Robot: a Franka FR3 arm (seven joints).
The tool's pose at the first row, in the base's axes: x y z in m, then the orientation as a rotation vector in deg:
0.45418 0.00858 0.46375 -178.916 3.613 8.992
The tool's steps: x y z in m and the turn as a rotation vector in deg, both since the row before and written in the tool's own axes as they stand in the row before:
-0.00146 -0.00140 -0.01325 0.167 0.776 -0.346
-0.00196 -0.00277 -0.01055 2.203 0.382 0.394
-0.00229 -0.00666 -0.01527 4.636 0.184 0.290
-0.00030 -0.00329 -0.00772 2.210 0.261 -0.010
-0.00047 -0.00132 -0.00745 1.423 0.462 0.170
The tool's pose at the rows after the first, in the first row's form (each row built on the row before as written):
0.45411 0.00982 0.47710 -178.815 3.092 7.764
0.45317 0.01246 0.48782 -176.652 3.815 7.028
0.45238 0.01833 0.50356 -172.040 4.441 6.437
0.45281 0.02054 0.51165 -169.854 4.524 5.890
0.45290 0.02056 0.51923 -168.464 4.874 5.134

